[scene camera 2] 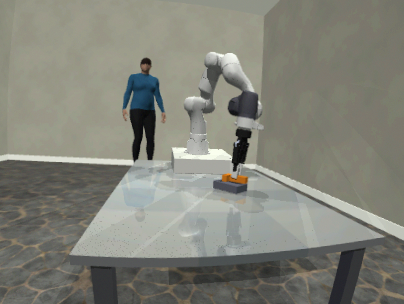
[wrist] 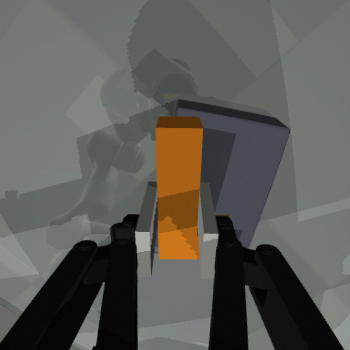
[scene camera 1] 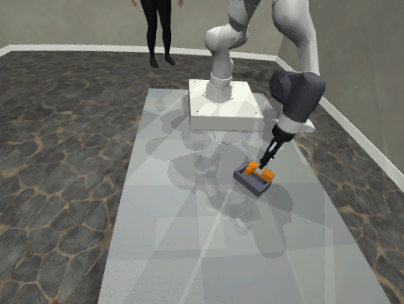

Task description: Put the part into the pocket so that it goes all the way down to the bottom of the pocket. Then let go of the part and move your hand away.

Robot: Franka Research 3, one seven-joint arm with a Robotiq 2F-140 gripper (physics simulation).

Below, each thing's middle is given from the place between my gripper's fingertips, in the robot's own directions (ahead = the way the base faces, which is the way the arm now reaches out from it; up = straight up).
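Labels:
Grey pocket block (wrist: 241, 150): 2 cm ahead of my hand, 3 cm to the right of it, 4 cm below it. Orange L-shaped block (wrist: 178, 138): my hand 1 cm to the left of it.

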